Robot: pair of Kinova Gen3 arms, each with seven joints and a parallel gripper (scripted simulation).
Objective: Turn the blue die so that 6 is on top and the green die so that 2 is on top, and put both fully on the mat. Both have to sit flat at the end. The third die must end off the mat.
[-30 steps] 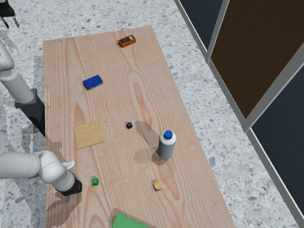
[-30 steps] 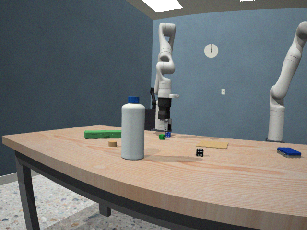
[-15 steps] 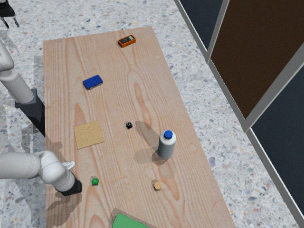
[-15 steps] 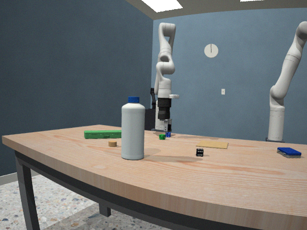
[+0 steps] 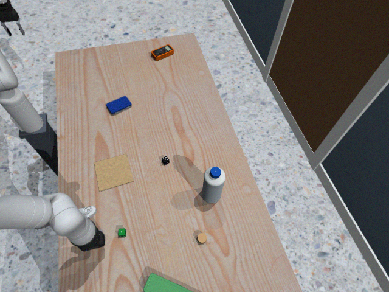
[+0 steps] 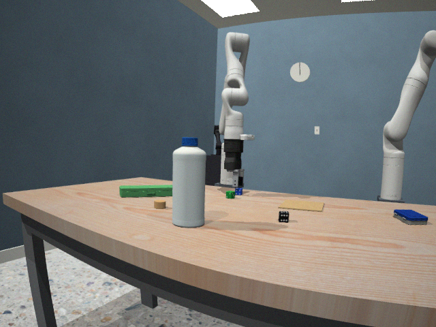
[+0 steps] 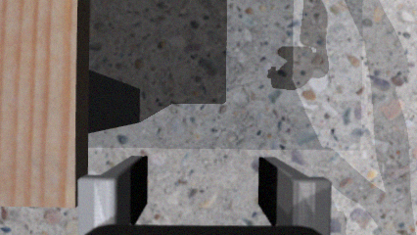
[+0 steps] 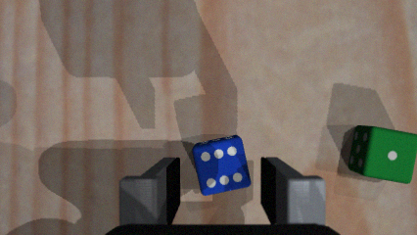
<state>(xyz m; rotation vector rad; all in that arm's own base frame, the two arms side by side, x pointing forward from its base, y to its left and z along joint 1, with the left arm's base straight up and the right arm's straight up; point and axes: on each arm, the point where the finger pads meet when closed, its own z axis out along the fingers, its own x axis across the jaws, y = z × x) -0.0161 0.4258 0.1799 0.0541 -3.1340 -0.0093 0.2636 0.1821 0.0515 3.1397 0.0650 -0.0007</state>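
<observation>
Now: the blue die 4 cm below my right hand and 1 cm to the left of it. Also, from my right hand: green case: 24 cm to the right, 24 cm ahead, 4 cm below; green die: 8 cm ahead, 4 cm below, 1 cm to the left; tan mat: 28 cm to the left, 7 cm ahead, 5 cm below.
</observation>
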